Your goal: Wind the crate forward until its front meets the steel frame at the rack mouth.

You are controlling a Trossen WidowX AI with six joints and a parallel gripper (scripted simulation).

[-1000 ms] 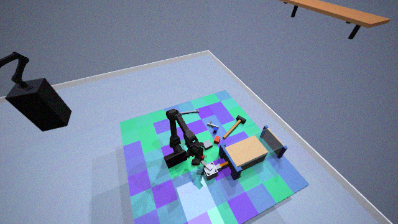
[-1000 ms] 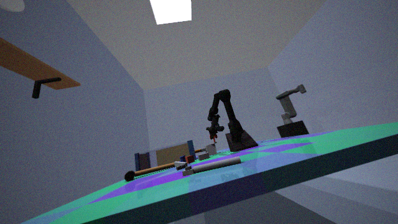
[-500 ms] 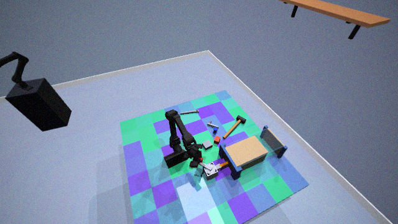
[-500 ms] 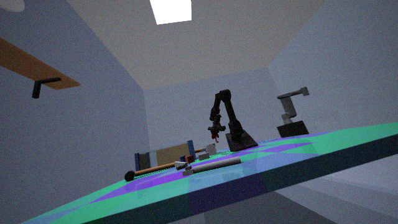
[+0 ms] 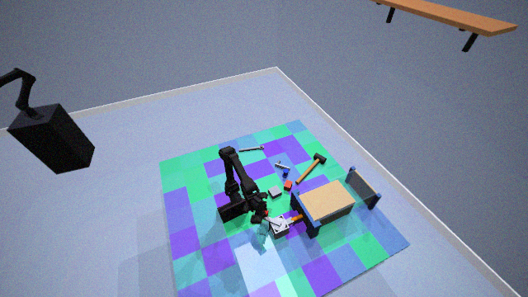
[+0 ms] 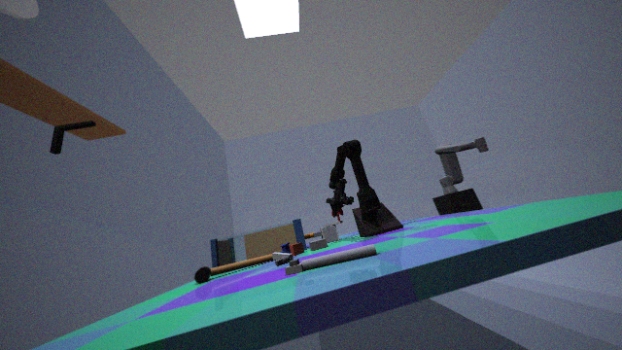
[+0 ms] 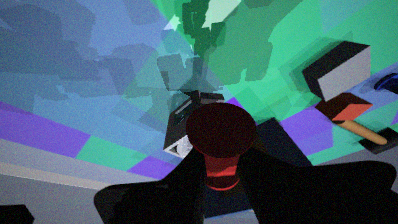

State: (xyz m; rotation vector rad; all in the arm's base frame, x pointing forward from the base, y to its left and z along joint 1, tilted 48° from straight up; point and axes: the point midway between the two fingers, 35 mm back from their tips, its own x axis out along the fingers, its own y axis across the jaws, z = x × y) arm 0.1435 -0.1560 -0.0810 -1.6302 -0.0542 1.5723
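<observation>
The dark red knob is 1 cm to the left of my gripper tip and 1 cm behind it. From my gripper tip the other things lie so: blue steel frame: 22 cm ahead, 4 cm to the right, 3 cm below; grey hand winch: 10 cm below, 7 cm to the right, 5 cm ahead; red-knobbed crank handle: 3 cm below, 2 cm to the right, 1 cm ahead.
</observation>
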